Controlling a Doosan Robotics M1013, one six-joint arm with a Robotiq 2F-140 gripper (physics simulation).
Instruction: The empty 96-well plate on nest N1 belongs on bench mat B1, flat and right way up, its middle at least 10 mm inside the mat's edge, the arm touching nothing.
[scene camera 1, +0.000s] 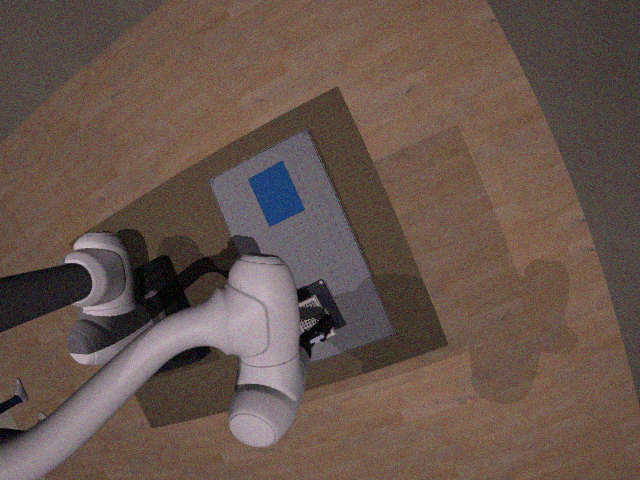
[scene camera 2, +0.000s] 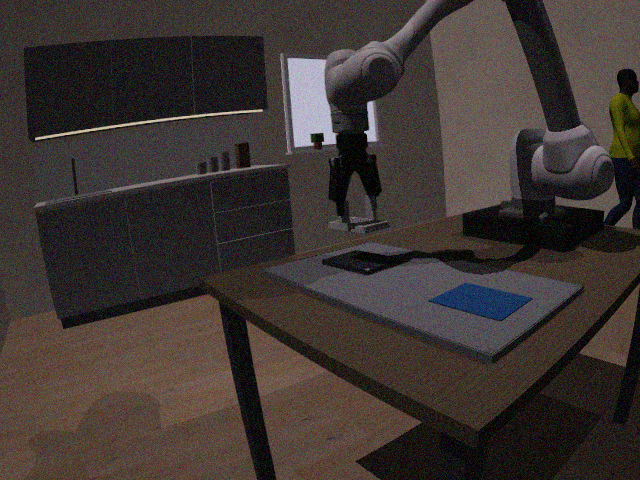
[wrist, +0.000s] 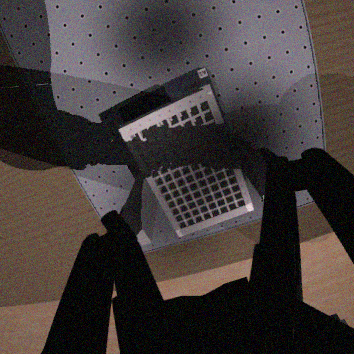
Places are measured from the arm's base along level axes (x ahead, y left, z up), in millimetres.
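Where they show: gripper, between the fingertips: (scene camera 1: 312, 319) (wrist: 190, 166); arm's base, origin of its link: (scene camera 1: 148, 319) (scene camera 2: 533, 214).
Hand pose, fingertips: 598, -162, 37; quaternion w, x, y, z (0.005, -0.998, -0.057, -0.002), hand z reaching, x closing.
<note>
Each offset is from my fingertips to the top centre of the thing, as dx, dy, dz. Level surfaces: height alone.
The pale 96-well plate {+0, -1, +13} (scene camera 1: 308, 324) (scene camera 2: 369, 225) (wrist: 202, 195) is held between the fingers of my gripper (scene camera 2: 359, 219) (wrist: 190, 166), which is shut on its two long sides. In the scene camera 2 view the plate hangs roughly level, well above the board. The dark nest N1 {-2, +0, -78} (scene camera 1: 330, 304) (scene camera 2: 356, 263) (wrist: 187, 84) lies below it, with a gap between them. The blue bench mat B1 {dz -91} (scene camera 1: 276, 193) (scene camera 2: 480, 300) lies flat at the other end of the board and does not show in the wrist view. In the scene camera 1 view the arm hides part of the plate and most of the gripper.
The grey perforated board {dz -93} (scene camera 1: 310, 242) (scene camera 2: 413, 304) (wrist: 260, 30) bears the nest and the mat on the wooden table {dz -106} (scene camera 1: 413, 310) (scene camera 2: 320, 341). The arm's black base (scene camera 2: 516, 227) stands on the table. Grey cabinets and a person in yellow are in the background.
</note>
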